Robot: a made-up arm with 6 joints.
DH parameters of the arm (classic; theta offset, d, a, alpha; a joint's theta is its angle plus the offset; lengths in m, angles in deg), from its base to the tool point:
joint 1: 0 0.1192 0 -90
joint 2: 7.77 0 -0.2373 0
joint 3: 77.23 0 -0.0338 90
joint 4: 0 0.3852 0 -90
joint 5: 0 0 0.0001 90
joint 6: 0 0.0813 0 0
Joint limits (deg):
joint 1: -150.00..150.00
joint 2: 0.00..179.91
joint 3: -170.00..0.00
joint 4: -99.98..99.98
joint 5: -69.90..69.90
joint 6: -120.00..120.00
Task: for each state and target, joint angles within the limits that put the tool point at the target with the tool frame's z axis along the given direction. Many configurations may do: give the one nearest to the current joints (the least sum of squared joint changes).
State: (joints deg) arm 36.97 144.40 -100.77 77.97 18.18 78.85
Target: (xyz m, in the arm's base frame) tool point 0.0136 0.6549 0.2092 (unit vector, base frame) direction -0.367 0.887 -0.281
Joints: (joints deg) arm 85.73 138.87 -126.24 69.13 27.53 78.85
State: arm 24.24 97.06 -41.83 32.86 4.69 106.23
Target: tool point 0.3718 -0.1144 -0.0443 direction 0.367 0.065 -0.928
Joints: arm -19.30 110.90 -50.88 34.49 18.81 106.23
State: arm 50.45 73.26 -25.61 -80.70 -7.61 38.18
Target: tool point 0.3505 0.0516 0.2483 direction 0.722 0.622 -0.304
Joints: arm 0.22 60.14 -40.29 -99.91 -38.93 38.18
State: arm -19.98 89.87 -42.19 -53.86 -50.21 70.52
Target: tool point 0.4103 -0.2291 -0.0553 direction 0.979 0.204 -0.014
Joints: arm -36.60 135.19 -70.31 -52.79 -69.79 70.52
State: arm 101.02 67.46 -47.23 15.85 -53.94 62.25
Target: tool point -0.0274 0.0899 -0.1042 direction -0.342 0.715 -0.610
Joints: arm 89.30 114.13 -0.12 -21.94 -69.82 62.25
